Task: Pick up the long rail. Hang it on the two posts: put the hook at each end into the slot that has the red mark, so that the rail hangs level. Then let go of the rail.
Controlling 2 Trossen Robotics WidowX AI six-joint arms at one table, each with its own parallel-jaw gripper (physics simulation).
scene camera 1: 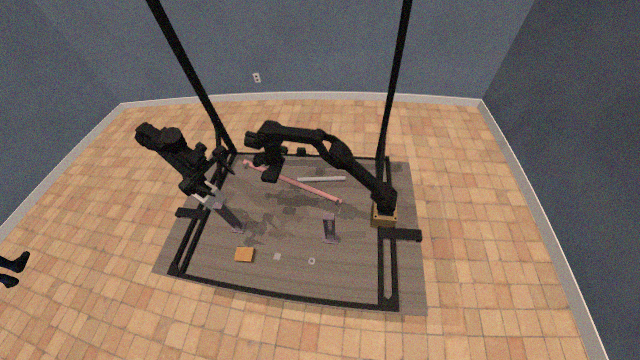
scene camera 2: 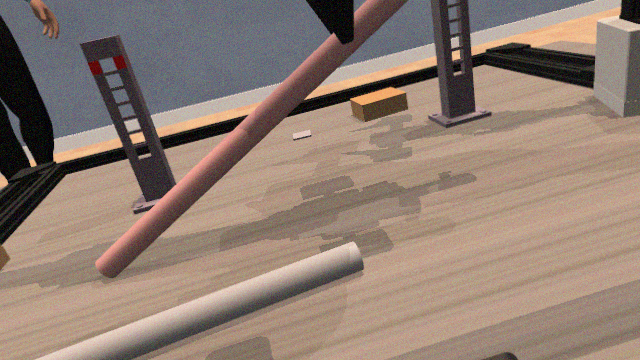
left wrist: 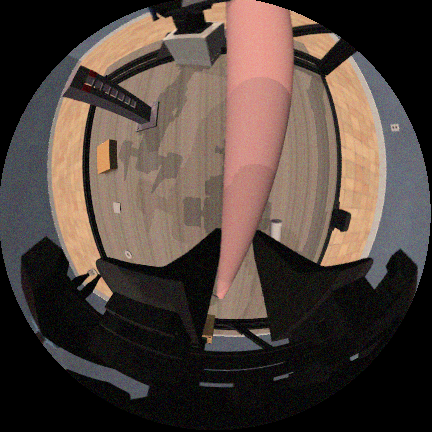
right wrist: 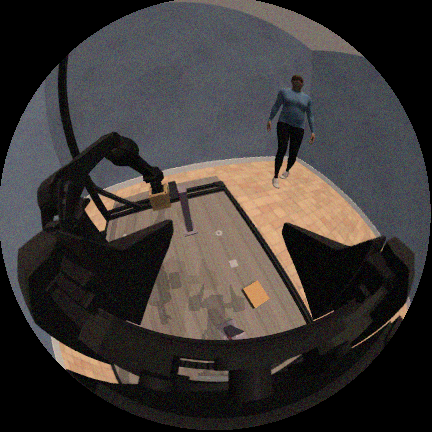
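Where they show: left gripper, fingertip midpoint: [scene camera 1: 278, 175] [scene camera 2: 344, 40] [left wrist: 236, 234]; right gripper, fingertip midpoint: [scene camera 1: 225, 184] [right wrist: 229, 227]; left arm's base, origin of the base link: [scene camera 1: 385, 208] [right wrist: 157, 189].
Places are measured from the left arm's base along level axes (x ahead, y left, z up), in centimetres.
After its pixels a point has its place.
The long pink rail [scene camera 1: 310, 189] @(y -5.6, x 33.6, z 0.7 cm) [scene camera 2: 225, 156] @(y -7.6, x 34.5, z 0.4 cm) [left wrist: 257, 125] is held above the table, behind the posts in scene camera 1, with small hooks at its ends. My left gripper [scene camera 1: 272, 176] @(y -6.6, x 47.7, z 7.9 cm) [left wrist: 236, 234] @(y -6.6, x 47.7, z 7.9 cm) is shut on it; a finger shows against it in scene camera 2. Two grey slotted posts stand upright and apart: one [scene camera 1: 329, 229] @(y 10.8, x 22.7, z -3.2 cm) [scene camera 2: 141, 125] @(y 10.6, x 23.4, z 1.4 cm) [right wrist: 186, 212] @(y 12.1, x 24.3, z 2.6 cm) with red marks around its top slot in scene camera 2, the other [scene camera 1: 227, 216] @(y 14.8, x 64.9, z 5.5 cm) [scene camera 2: 460, 95] @(y 12.2, x 66.5, z -5.8 cm) [left wrist: 117, 100] @(y 12.2, x 65.4, z 2.3 cm) with red marks in the left wrist view. My right gripper [scene camera 1: 223, 183] @(y 13.8, x 54.1, z 29.5 cm) [right wrist: 229, 227] @(y 13.8, x 54.1, z 29.5 cm) is open and empty, high near that other post.
A white rod [scene camera 1: 321, 179] @(y -17.3, x 30.9, z -7.3 cm) [scene camera 2: 210, 311] @(y -19.3, x 31.3, z -7.4 cm) [left wrist: 276, 230] @(y -16.4, x 41.8, z -6.9 cm) lies behind the rail. An orange block [scene camera 1: 244, 254] @(y 26.3, x 57.6, z -6.4 cm) [scene camera 2: 379, 103] @(y 23.0, x 57.4, z -7.0 cm) [left wrist: 106, 156] @(y 24.0, x 57.7, z -6.4 cm) [right wrist: 256, 294] @(y 26.0, x 58.4, z -6.4 cm), a small white square [scene camera 1: 277, 256] @(y 24.0, x 43.7, z -9.1 cm) and a white ring [scene camera 1: 311, 261] @(y 24.1, x 28.2, z -9.1 cm) lie in front. A person [right wrist: 293, 110] stands beyond the black frame.
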